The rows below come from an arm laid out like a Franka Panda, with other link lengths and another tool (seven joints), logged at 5 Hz.
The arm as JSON. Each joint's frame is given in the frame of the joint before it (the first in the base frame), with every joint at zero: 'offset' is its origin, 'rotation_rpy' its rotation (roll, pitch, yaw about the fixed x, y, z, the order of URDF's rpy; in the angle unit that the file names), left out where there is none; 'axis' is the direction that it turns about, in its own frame. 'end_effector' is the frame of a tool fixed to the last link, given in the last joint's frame.
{
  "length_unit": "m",
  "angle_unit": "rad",
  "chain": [
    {
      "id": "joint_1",
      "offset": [
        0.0,
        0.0,
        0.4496
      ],
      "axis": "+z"
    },
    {
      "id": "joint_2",
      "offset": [
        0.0,
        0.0,
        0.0
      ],
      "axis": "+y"
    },
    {
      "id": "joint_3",
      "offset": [
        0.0,
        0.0,
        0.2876
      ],
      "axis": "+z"
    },
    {
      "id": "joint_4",
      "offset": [
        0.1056,
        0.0,
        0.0
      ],
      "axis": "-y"
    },
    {
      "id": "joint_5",
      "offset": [
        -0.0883,
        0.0,
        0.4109
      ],
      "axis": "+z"
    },
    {
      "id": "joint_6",
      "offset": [
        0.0,
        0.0,
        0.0
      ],
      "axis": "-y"
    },
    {
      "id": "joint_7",
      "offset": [
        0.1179,
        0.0,
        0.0
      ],
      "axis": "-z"
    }
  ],
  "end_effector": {
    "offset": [
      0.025,
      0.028,
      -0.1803
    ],
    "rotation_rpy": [
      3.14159,
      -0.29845,
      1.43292
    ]
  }
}
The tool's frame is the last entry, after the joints.
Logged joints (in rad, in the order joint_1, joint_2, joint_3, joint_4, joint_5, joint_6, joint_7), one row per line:
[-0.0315 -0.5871 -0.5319 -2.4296 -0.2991 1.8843 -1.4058]
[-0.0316 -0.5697 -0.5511 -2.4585 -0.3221 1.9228 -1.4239]
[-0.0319 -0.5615 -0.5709 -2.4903 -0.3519 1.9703 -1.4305]
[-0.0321 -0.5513 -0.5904 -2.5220 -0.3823 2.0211 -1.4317]
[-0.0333 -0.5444 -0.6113 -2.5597 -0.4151 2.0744 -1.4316]
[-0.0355 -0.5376 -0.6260 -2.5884 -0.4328 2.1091 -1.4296]
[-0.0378 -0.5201 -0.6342 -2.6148 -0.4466 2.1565 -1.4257]
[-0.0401 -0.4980 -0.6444 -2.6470 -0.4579 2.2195 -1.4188]
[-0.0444 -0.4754 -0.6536 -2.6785 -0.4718 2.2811 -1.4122]
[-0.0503 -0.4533 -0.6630 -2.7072 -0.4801 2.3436 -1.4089]
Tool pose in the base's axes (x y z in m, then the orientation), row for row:
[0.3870 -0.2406 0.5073 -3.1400 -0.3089 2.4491]
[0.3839 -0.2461 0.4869 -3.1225 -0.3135 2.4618]
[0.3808 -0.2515 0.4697 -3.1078 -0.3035 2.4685]
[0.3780 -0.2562 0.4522 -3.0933 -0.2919 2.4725]
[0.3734 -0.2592 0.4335 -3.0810 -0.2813 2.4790]
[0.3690 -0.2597 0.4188 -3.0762 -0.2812 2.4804]
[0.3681 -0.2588 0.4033 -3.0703 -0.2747 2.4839]
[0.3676 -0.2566 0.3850 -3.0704 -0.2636 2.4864]
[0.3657 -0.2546 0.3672 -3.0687 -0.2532 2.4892]
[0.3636 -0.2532 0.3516 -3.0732 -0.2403 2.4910]
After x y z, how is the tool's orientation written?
As angles about the fixed x, y, z axes (roll, pitch, yaw), in radians.
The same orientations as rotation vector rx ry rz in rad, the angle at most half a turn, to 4 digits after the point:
[-0.9658 -2.6779 -0.1483]
[-0.9418 -2.6762 -0.1240]
[-0.9317 -2.6854 -0.0982]
[-0.9260 -2.6946 -0.0725]
[-0.9173 -2.7043 -0.0497]
[-0.9140 -2.7040 -0.0428]
[-0.9099 -2.7100 -0.0311]
[-0.9104 -2.7210 -0.0256]
[-0.9097 -2.7310 -0.0180]
[-0.9130 -2.7443 -0.0178]

